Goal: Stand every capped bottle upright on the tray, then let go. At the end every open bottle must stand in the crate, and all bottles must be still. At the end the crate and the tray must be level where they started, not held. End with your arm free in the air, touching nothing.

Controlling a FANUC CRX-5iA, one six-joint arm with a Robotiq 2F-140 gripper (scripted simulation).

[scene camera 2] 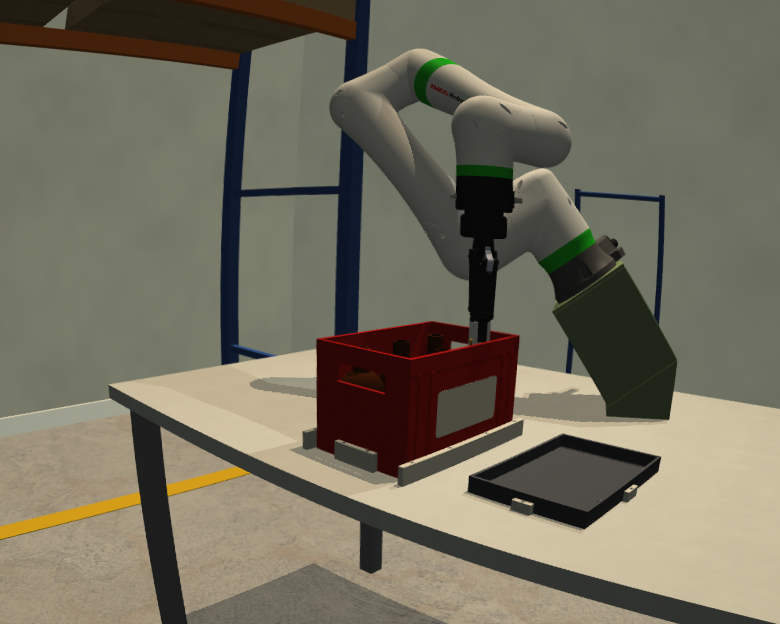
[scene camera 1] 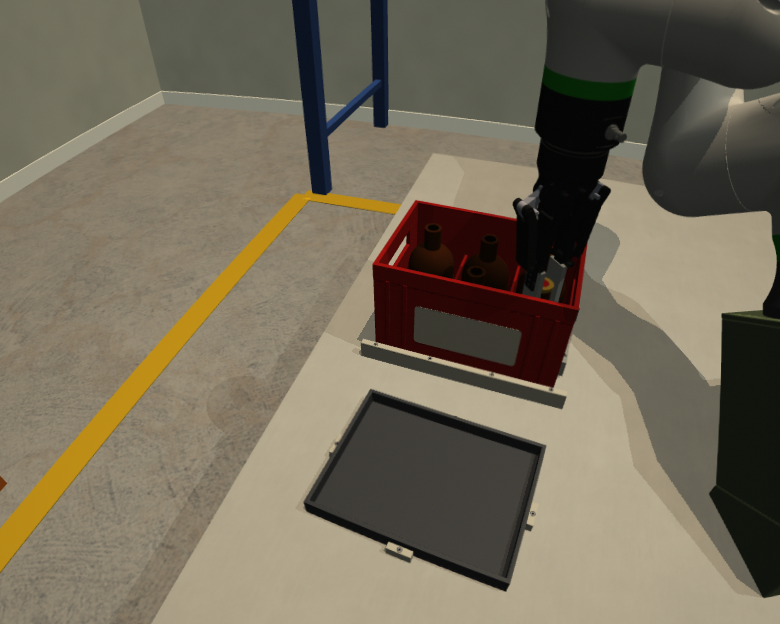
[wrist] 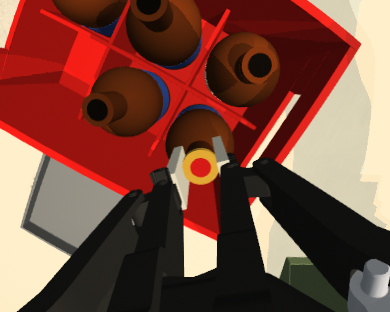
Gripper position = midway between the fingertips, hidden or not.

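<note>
My gripper [scene camera 1: 539, 303] is in sight, and scene camera 2 shows my gripper [scene camera 2: 477, 360] as well, while in the wrist view I find my gripper [wrist: 200, 155] too. Scene camera 2 also gives me a red crate [scene camera 2: 431, 402], and the wrist view lets me see the red crate [wrist: 54, 65]. There is a dark tray [scene camera 1: 457, 487] as well. I see the dark tray [scene camera 2: 576, 471] in scene camera 2, and in the wrist view I see the dark tray [wrist: 64, 207].
</note>
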